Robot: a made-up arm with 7 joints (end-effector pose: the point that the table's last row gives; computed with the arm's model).
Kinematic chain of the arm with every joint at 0, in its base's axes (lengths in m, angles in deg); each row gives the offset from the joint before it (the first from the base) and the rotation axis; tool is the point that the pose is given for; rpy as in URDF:
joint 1: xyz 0 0 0.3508 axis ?
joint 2: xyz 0 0 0 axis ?
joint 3: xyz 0 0 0.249 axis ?
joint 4: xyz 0.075 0 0 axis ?
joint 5: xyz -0.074 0 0.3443 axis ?
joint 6: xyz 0 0 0 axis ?
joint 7: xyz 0.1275 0 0 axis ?
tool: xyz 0 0 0 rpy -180 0 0
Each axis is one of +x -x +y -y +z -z.
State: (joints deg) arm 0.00 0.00 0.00 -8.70 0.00 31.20 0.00
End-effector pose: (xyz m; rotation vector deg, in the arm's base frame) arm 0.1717 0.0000 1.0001 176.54 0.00 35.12
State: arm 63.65 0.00 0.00 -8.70 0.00 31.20 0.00
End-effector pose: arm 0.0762 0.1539 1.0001 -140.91 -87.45 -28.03
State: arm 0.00 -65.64 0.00 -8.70 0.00 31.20 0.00
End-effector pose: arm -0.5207 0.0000 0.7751 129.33 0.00 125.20
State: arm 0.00 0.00 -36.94 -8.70 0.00 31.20 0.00
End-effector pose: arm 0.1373 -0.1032 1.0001 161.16 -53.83 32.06
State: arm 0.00 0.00 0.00 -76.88 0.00 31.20 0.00
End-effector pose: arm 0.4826 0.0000 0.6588 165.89 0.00 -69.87
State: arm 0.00 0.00 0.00 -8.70 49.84 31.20 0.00
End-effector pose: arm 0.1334 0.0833 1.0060 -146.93 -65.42 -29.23
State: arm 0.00 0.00 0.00 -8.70 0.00 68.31 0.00
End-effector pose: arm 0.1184 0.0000 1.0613 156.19 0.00 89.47
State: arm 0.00 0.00 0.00 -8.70 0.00 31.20 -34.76
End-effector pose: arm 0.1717 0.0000 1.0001 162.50 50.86 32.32
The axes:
joint 1: +z
joint 2: +y
joint 3: +z
joint 4: -y
joint 5: +z
joint 6: -y
joint 7: -z

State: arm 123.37 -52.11 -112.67 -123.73 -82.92 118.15 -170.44
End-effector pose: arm 0.4784 0.1543 0.2809 -76.37 160.09 -27.03
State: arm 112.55 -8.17 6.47 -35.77 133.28 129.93 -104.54
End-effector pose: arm -0.0677 0.2236 1.0087 30.85 -20.03 -22.55
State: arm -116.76 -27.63 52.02 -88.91 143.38 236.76 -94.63
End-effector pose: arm 0.1638 -0.1649 0.6956 42.28 -106.20 67.86
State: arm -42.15 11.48 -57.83 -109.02 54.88 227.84 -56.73
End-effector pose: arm -0.0898 -0.3701 0.6038 39.95 -68.24 23.19
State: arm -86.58 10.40 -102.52 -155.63 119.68 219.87 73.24
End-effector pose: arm -0.1902 0.1109 0.3939 -131.59 35.34 10.28
